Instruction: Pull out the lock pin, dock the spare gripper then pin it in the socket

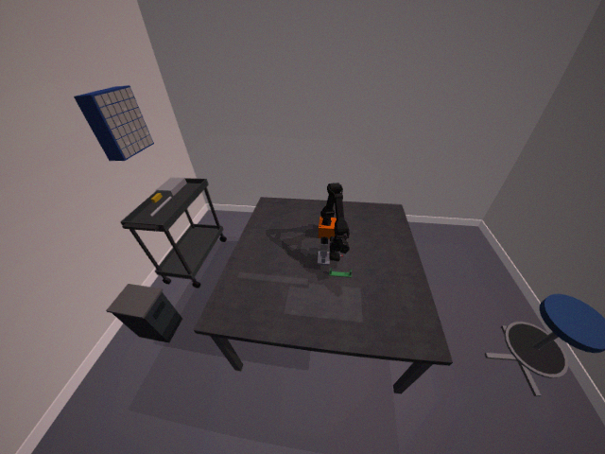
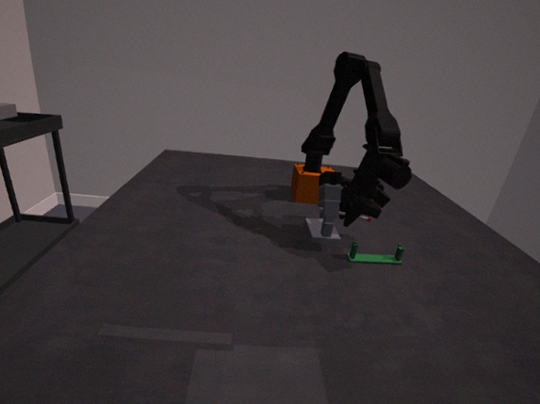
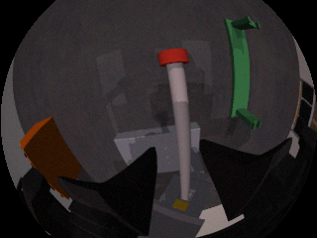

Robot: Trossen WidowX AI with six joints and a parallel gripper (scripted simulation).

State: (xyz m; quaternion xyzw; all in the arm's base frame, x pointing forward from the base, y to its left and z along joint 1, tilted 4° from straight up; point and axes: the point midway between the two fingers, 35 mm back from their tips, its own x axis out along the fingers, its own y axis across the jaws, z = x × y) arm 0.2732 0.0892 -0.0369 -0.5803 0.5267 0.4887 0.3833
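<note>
The grey mount lies 5 cm to the right of my gripper tip. From my gripper tip the other things lie so: spare gripper: 2 cm behind, 5 cm to the right, 7 cm above; green cradle: 9 cm ahead, 8 cm to the left, 2 cm below.
</note>
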